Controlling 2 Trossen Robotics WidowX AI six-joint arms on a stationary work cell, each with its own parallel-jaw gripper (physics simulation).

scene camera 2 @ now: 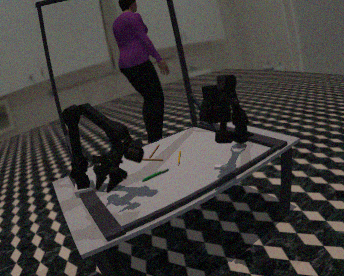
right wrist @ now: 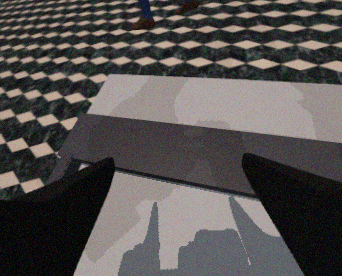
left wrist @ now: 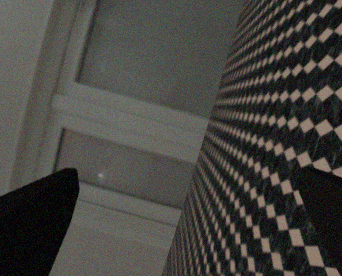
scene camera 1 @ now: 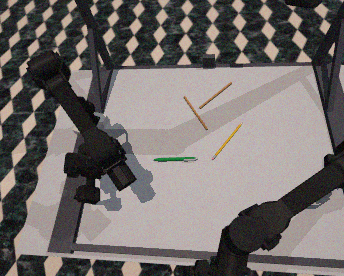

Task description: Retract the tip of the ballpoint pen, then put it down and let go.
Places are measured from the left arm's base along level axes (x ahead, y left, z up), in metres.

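Pixels of known places: left gripper, fingertip midpoint: (scene camera 2: 237, 119) (left wrist: 190, 179); right gripper, fingertip midpoint: (scene camera 2: 101, 190) (right wrist: 178, 161) (scene camera 1: 75, 185); left arm's base, origin of the base link: (scene camera 2: 241, 133); right arm's base, origin of the base link: (scene camera 2: 83, 185).
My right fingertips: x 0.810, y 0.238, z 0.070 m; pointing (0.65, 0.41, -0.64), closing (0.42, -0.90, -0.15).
For each thing: its middle in the pictures, then the offset to it from my right fingertips. Level surfaces: height alone.
- green ballpoint pen, body centre: (scene camera 1: 174, 159) (scene camera 2: 155, 174) 0.268 m back, 0.181 m right, 0.093 m down
- white table, its level: 0.100 m down
- yellow pencil, body centre: (scene camera 1: 228, 140) (scene camera 2: 179, 157) 0.439 m back, 0.292 m right, 0.097 m down
The green ballpoint pen (scene camera 1: 175, 159) (scene camera 2: 155, 174) lies flat near the middle of the white table (scene camera 1: 171, 219) (scene camera 2: 198, 170), with its silver end to the right in scene camera 1. My right gripper (scene camera 1: 81, 179) (scene camera 2: 108, 178) (right wrist: 178, 161) is open and empty. It hangs low over the table's left end, well apart from the pen, and points at the dark border strip. My left gripper (left wrist: 190, 179) is open and empty. Its arm (scene camera 2: 223, 109) (scene camera 1: 258, 230) is folded at the other end of the table. The pen shows in neither wrist view.
A yellow pencil (scene camera 1: 227, 141) (scene camera 2: 179, 157) and two wooden sticks (scene camera 1: 195, 113) (scene camera 1: 215, 95) lie beyond the pen. A dark frame post (scene camera 1: 92, 41) (scene camera 2: 182, 63) rises at the table's back corner. A person in a purple top (scene camera 2: 139, 55) stands behind the table.
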